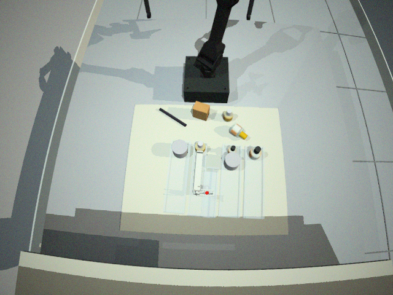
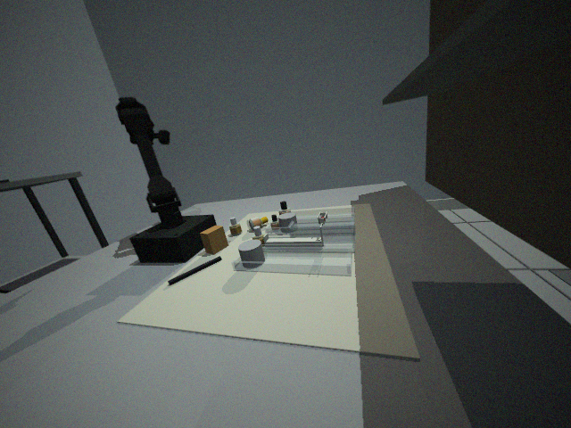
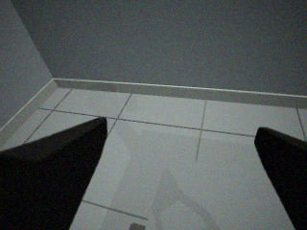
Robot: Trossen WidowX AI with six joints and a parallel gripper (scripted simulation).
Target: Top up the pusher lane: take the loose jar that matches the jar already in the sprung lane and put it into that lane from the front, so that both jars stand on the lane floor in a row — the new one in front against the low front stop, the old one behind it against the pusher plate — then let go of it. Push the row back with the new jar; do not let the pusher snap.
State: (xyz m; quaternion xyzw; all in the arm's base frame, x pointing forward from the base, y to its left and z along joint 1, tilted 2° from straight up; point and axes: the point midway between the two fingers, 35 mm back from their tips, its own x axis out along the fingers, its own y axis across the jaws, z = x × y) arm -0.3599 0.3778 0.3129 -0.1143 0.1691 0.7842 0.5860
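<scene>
Right now the cardboard box is 53 cm ahead of my gripper tip, 43 cm to the right of it and 37 cm below it. Also, from my gripper tip: black rod 55 cm ahead, 55 cm to the right, 39 cm below; red dot 87 cm ahead, 39 cm to the right, 33 cm below; sprung lane 84 cm ahead, 40 cm to the right, 38 cm below.
</scene>
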